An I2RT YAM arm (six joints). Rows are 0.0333 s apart.
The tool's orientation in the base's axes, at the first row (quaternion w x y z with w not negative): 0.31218, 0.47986, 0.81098, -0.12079
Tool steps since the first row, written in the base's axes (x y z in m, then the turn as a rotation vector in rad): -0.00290, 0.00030, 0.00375, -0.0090, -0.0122, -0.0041; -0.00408, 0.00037, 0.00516, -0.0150, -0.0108, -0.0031; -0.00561, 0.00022, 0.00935, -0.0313, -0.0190, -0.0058; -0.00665, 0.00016, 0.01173, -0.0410, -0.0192, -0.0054; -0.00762, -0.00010, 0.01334, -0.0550, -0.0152, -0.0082; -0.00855, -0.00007, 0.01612, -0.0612, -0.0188, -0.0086; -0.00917, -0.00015, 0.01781, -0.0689, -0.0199, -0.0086; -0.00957, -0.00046, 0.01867, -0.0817, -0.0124, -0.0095; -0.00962, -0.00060, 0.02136, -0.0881, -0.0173, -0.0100; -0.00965, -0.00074, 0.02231, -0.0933, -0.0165, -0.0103; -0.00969, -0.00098, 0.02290, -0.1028, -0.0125, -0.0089
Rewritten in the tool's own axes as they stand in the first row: -0.00112, -0.00193, -0.00419, -0.0029, -0.0143, 0.0057; -0.00155, -0.00276, -0.00578, -0.0005, -0.0186, 0.0019; -0.00373, -0.00371, -0.00955, 0.0010, -0.0370, 0.0017; -0.00490, -0.00438, -0.01178, 0.0040, -0.0454, -0.0023; -0.00575, -0.00517, -0.01328, 0.0134, -0.0556, -0.0076; -0.00713, -0.00566, -0.01581, 0.0132, -0.0627, -0.0079; -0.00803, -0.00606, -0.01732, 0.0151, -0.0699, -0.0104; -0.00864, -0.00647, -0.01799, 0.0253, -0.0771, -0.0184; -0.01040, -0.00630, -0.02003, 0.0244, -0.0851, -0.0181; -0.01108, -0.00630, -0.02071, 0.0270, -0.0891, -0.0203; -0.01160, -0.00640, -0.02107, 0.0322, -0.0951, -0.0270
